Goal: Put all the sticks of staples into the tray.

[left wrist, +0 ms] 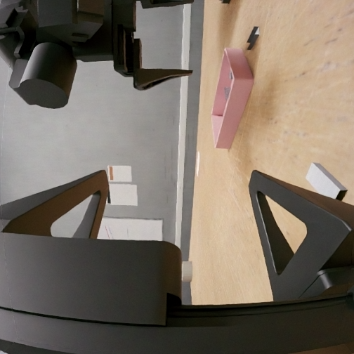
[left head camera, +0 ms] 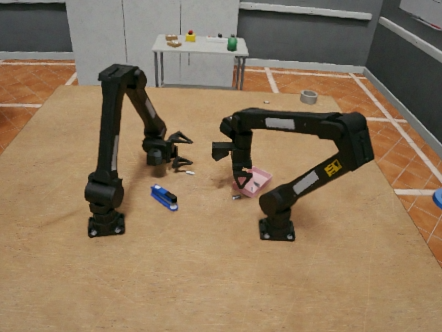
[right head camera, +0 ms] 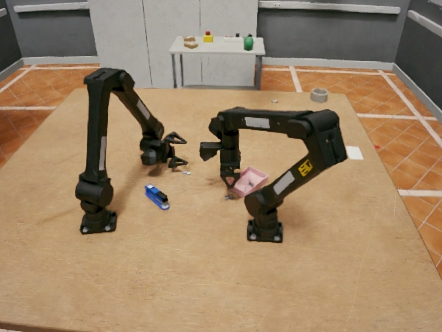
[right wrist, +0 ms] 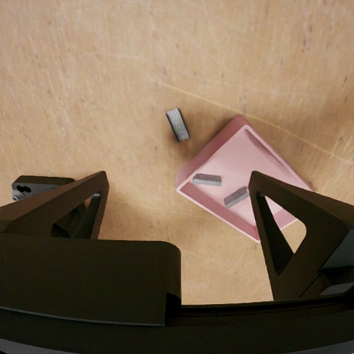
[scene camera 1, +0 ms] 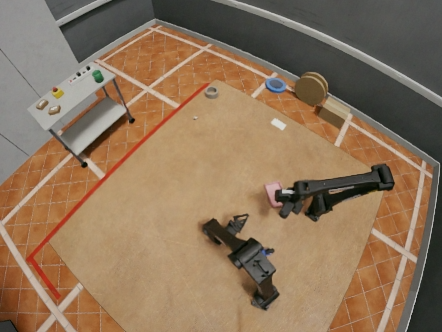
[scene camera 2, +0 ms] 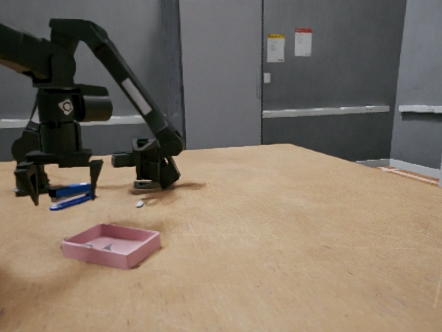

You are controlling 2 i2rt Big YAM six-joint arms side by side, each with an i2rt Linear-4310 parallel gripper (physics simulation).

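Where they show: left gripper, fingertip midpoint: [left head camera: 192, 153] [right head camera: 187, 153] [scene camera 1: 247, 217] [scene camera 2: 138, 169]; right gripper, fingertip midpoint: [left head camera: 239, 180] [right head camera: 230, 180] [scene camera 2: 65, 202]; left arm's base, link origin: [left head camera: 106, 226] [right head camera: 99, 224]; right arm's base, link origin: [left head camera: 276, 231] [right head camera: 264, 232] [scene camera 1: 314, 210].
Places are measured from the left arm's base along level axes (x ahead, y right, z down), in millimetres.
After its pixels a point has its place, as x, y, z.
The pink tray [scene camera 2: 100, 255] {121, 602, -17} [left wrist: 240, 95] [right wrist: 212, 150] lies on the table. Two grey sticks of staples [right wrist: 207, 180] [right wrist: 236, 197] lie inside it. A loose stick [left head camera: 236, 197] {79, 475, 0} [right head camera: 229, 197] {79, 476, -1} [left wrist: 253, 38] [right wrist: 178, 125] lies just outside the tray. Another stick [left head camera: 190, 173] {248, 325, -3} [right head camera: 186, 172] {250, 323, -6} [scene camera 2: 140, 204] {251, 331, -6} [left wrist: 326, 181] lies on the table near my left gripper [left head camera: 191, 151] {252, 334, -99} [right head camera: 186, 152] {252, 334, -99} [left wrist: 179, 172], which is open, empty and turned sideways. My right gripper [scene camera 2: 65, 201] {80, 480, -83} [right wrist: 178, 178] is open and empty, pointing down above the table beside the tray; its right-hand finger overlaps the tray in the right wrist view.
A blue stapler [left head camera: 164, 198] {90, 205, -22} [right head camera: 157, 197] {72, 210, -39} [scene camera 2: 71, 195] {96, 219, -26} lies between the arm bases, nearer the left one. A grey ring [left head camera: 309, 97] {814, 1108, -44} [scene camera 1: 211, 92] {840, 1087, -47} and a white card [right head camera: 354, 153] {292, 1085, -2} [scene camera 1: 278, 124] {297, 1083, -1} lie farther off on the table. The two arms stand close together above the middle.
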